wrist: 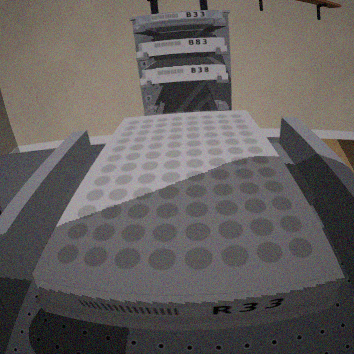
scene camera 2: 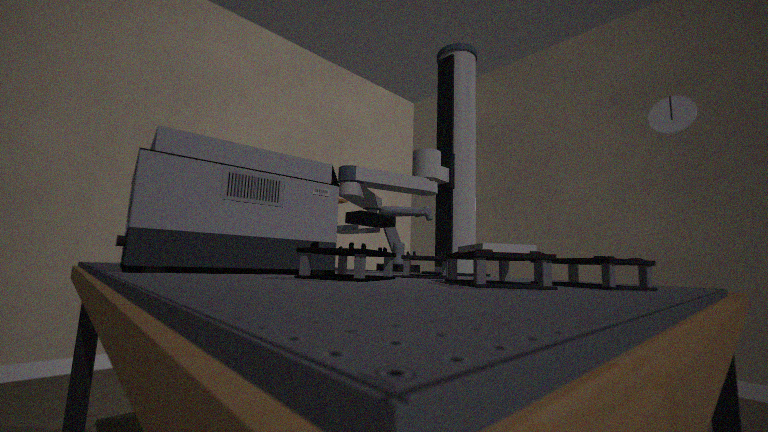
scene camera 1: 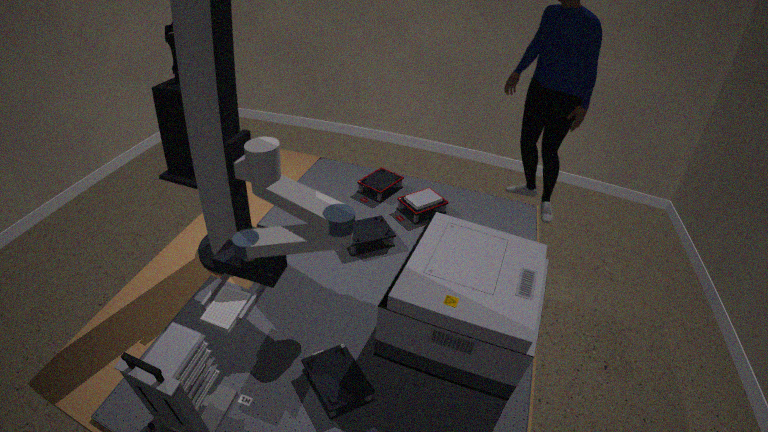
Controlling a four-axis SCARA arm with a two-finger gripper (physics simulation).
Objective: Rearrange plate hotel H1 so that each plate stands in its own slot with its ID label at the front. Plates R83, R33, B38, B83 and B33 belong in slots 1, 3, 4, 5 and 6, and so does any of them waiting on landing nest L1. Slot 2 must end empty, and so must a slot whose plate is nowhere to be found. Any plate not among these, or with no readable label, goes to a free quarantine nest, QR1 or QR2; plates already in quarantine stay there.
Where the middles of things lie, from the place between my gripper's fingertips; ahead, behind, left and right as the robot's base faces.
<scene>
Right now the plate hotel H1 [wrist: 224, 88] is 260 mm to the right of my hand, 30 mm below it and 10 mm ahead of it. Also, from my hand: quarantine nest QR1 [scene camera 2: 492, 256]: 850 mm to the left, 320 mm ahead, 110 mm below; regrip nest [scene camera 1: 368, 230]: 590 mm to the left, 180 mm ahead, 110 mm below; grey instrument [scene camera 2: 171, 192]: 560 mm ahead, 300 mm to the left, 60 mm below.
</scene>
